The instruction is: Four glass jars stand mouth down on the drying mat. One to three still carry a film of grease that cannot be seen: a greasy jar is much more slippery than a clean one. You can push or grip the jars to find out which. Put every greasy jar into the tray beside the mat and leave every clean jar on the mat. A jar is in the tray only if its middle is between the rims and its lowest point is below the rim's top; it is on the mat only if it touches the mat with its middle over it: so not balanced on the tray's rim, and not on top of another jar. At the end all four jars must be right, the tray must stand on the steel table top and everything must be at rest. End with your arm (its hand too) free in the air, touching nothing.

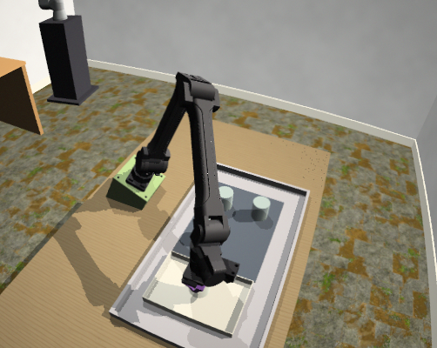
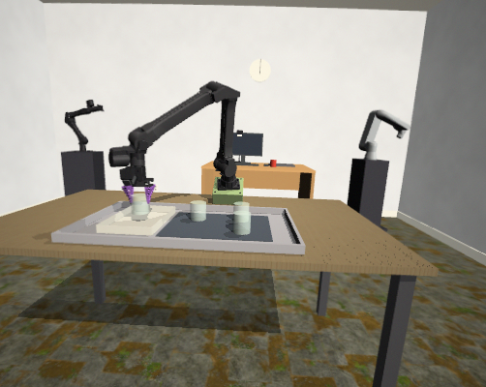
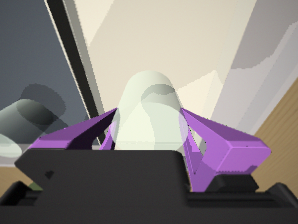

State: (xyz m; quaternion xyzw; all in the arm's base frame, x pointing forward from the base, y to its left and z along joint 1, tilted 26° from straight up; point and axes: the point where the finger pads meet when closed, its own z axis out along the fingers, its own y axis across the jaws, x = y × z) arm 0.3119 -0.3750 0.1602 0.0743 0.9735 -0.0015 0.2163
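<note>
Right now my hand is 8 cm above the cream tray. Also, from my hand: rimmed steel table top (21 cm to the left, 9 cm below, 5 cm ahead); dark grey drying mat (32 cm to the left, 8 cm below, 5 cm ahead).
</note>
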